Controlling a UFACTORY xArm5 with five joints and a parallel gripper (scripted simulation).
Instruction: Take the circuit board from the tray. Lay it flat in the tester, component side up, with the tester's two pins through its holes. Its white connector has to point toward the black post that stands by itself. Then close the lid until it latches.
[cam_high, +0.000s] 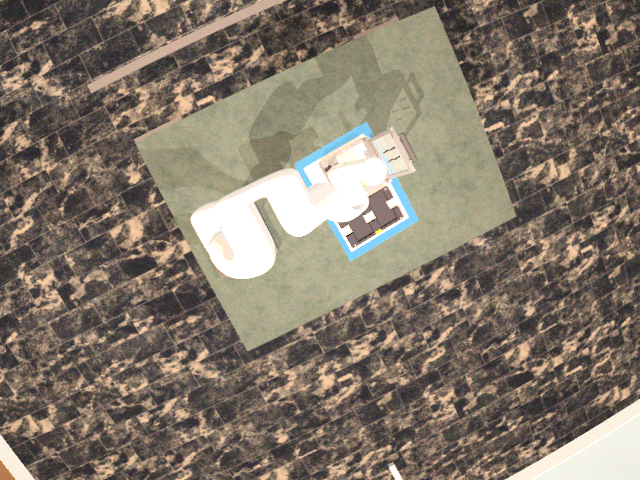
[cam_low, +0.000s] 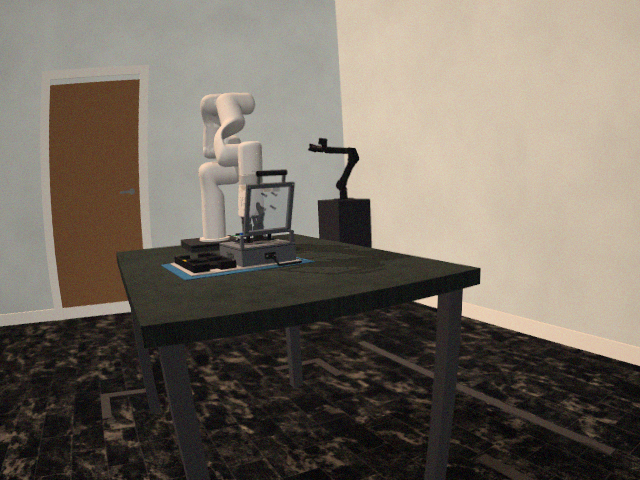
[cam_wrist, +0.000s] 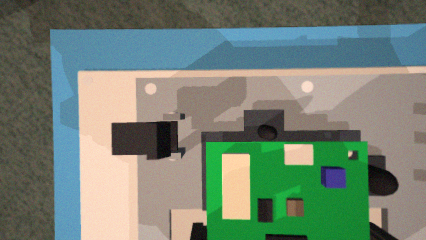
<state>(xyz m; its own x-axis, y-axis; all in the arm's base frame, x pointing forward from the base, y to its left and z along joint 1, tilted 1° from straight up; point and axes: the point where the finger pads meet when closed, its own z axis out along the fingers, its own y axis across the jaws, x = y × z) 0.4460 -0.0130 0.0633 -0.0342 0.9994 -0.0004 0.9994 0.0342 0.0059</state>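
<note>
Now: the green circuit board right at my hand. Also, from my hand: clear lid: 13 cm ahead, 10 cm above; then dark nest: 1 cm ahead, 1 cm to the left, 2 cm below; then black block: 6 cm behind, 6 cm to the left.
</note>
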